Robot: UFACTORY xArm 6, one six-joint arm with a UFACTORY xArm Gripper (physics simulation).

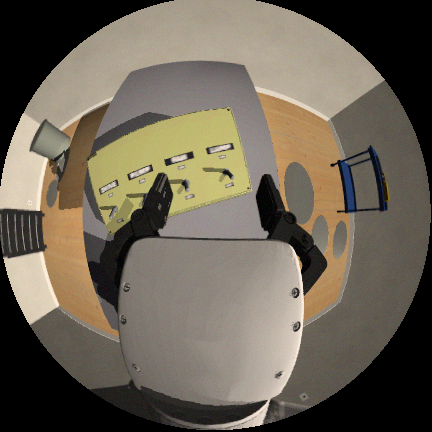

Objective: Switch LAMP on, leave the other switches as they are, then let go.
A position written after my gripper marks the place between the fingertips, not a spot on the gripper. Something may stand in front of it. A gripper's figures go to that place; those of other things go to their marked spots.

Scene:
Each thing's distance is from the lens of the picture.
my gripper [213, 182]: 12 cm
yellow-green switch panel [197, 147]: 38 cm

